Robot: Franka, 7 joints.
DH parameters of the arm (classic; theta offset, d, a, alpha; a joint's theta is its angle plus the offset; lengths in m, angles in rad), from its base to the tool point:
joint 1: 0 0.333 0 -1.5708
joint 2: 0 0 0 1.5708
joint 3: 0 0.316 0.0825 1.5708
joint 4: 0 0 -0.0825 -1.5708
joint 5: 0 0.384 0 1.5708
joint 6: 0 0 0.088 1.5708
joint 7: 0 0.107 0 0
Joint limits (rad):
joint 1: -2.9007..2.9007
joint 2: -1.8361..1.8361
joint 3: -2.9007..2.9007
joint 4: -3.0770..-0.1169
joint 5: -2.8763..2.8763
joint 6: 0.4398..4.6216
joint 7: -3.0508..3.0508
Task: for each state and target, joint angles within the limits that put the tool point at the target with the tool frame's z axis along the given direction. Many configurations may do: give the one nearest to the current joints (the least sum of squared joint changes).
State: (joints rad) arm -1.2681 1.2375 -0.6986 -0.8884 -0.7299 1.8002 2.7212
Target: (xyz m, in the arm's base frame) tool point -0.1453 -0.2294 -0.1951 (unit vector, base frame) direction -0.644 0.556 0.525
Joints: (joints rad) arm -1.2309 1.7495 -0.2919 -1.6514 -0.5511 1.3890 2.7212
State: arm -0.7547 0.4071 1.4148 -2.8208 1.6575 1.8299 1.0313
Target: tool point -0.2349 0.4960 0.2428 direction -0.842 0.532 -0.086
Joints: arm -0.3597 -0.4241 2.3009 -2.3069 2.5078 1.9299 1.0313
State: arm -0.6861 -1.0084 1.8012 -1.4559 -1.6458 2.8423 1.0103
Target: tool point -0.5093 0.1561 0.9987 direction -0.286 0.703 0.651
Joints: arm 0.1547 -0.4092 2.1358 -0.5721 -1.3274 2.6251 1.0103
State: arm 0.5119 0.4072 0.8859 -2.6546 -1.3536 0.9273 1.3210
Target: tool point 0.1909 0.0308 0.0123 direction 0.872 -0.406 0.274
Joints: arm 0.5164 1.0974 0.1909 -2.6906 -1.7582 0.9026 1.3210
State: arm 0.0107 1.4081 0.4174 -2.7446 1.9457 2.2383 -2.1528
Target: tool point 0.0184 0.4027 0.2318 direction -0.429 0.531 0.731
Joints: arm -0.1765 1.3017 1.1815 -2.6129 1.4960 1.8849 -2.1528
